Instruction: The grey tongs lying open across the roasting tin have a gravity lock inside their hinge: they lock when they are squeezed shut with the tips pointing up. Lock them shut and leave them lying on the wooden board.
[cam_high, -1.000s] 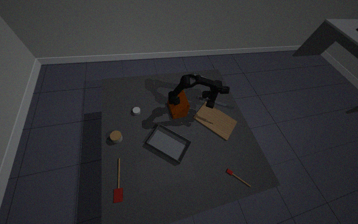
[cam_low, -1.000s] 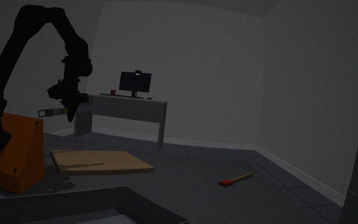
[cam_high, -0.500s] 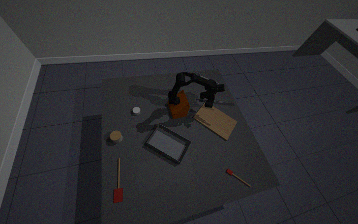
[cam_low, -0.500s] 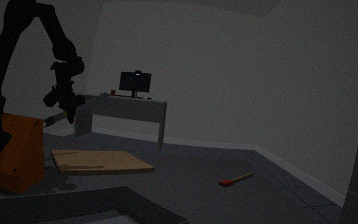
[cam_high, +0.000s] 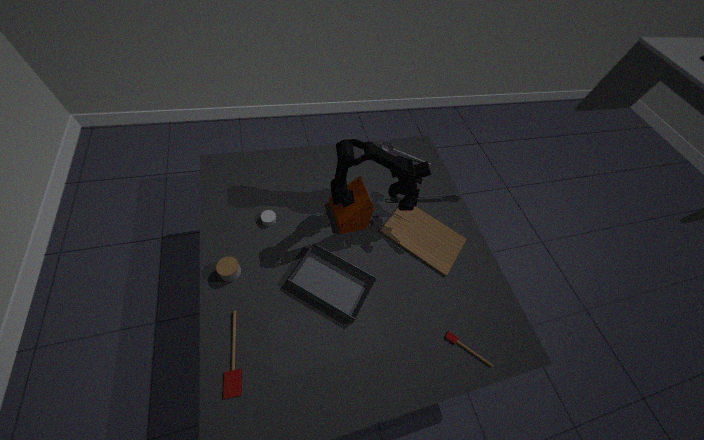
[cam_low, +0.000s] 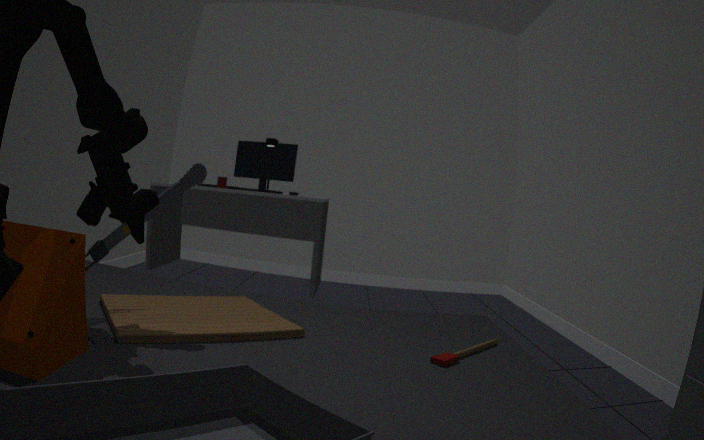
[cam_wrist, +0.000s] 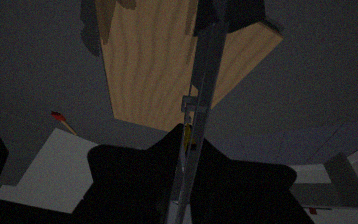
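Now: the wooden board 13 cm below my gripper tip, 9 cm ahead of it and 6 cm to the left of it. Also, from my gripper tip: roasting tin: 40 cm to the right, 27 cm ahead, 11 cm below; then white cylinder: 65 cm to the right, 12 cm below, 7 cm behind; then red spatula: 78 cm to the right, 50 cm ahead, 13 cm below.
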